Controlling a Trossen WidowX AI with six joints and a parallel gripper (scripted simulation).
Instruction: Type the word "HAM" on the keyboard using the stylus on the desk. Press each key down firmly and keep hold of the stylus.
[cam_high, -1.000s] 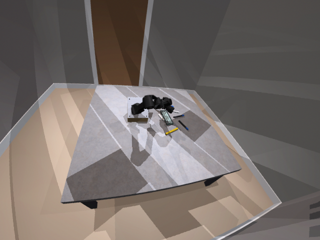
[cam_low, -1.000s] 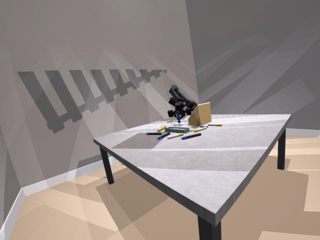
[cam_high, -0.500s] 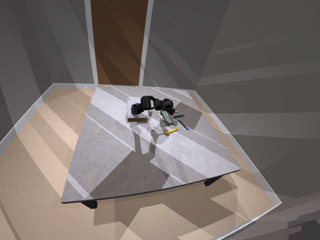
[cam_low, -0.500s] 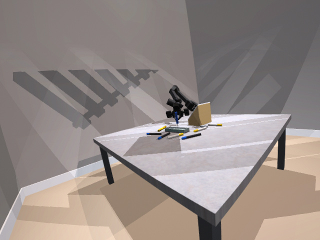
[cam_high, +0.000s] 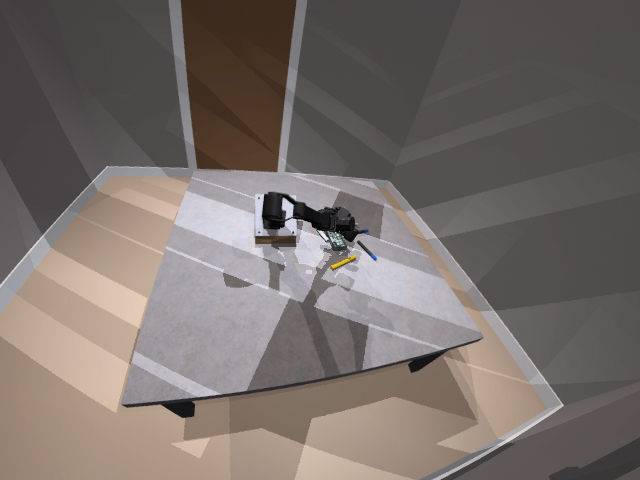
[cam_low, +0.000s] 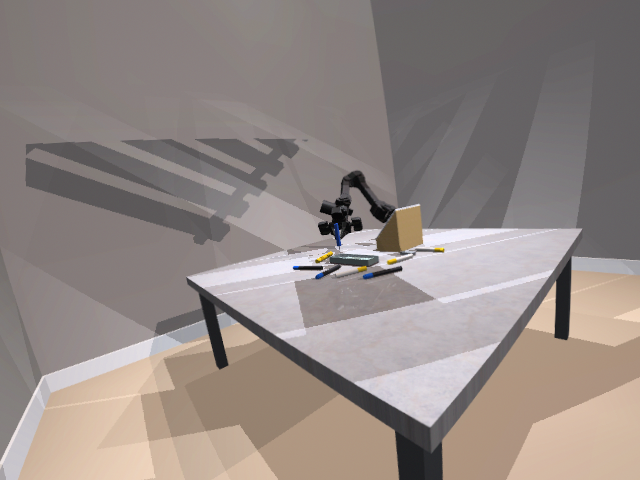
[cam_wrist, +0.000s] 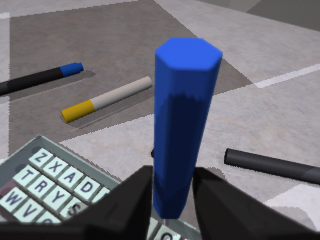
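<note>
My gripper tip is 20 mm to the left of the M key and 90 mm above it. Also, from my gripper tip: blue stylus: 20 mm below.
</note>
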